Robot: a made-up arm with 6 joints. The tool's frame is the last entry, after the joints.
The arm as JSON. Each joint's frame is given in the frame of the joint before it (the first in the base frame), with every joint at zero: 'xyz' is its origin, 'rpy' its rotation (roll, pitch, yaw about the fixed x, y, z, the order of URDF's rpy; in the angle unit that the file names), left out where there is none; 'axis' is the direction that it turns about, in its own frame. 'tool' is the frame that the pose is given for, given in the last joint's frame.
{
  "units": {
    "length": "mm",
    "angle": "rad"
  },
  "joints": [
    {
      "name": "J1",
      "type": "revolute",
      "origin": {
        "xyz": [
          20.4,
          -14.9,
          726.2
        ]
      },
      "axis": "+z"
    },
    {
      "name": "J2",
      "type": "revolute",
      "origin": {
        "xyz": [
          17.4,
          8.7,
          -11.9
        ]
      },
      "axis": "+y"
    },
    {
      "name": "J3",
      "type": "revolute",
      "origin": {
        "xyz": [
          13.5,
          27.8,
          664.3
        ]
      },
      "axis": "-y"
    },
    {
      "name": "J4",
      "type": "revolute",
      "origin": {
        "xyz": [
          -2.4,
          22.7,
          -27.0
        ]
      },
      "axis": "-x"
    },
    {
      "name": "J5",
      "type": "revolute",
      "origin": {
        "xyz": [
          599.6,
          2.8,
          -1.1
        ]
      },
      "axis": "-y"
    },
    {
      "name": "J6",
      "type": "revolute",
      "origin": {
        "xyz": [
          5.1,
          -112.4,
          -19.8
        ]
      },
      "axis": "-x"
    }
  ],
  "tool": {
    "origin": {
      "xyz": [
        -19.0,
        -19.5,
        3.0
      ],
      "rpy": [
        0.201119,
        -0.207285,
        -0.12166
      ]
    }
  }
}
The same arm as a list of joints. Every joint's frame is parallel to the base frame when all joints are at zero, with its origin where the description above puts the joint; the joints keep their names.
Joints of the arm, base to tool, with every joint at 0 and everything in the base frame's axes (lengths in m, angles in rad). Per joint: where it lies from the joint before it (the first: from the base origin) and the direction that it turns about. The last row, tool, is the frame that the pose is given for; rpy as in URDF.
J1: axis +z offset 0.0204 -0.0149 0.7262
J2: axis +y offset 0.0174 0.0087 -0.0119
J3: axis -y offset 0.0135 0.0278 0.6643
J4: axis -x offset -0.0024 0.0227 -0.0270
J5: axis -y offset 0.5996 0.0028 -0.0011
J6: axis -x offset 0.0051 -0.1124 -0.0198
tool: offset -0.0190 -0.0195 0.0030 rpy 0.2011 -0.2073 -0.1217

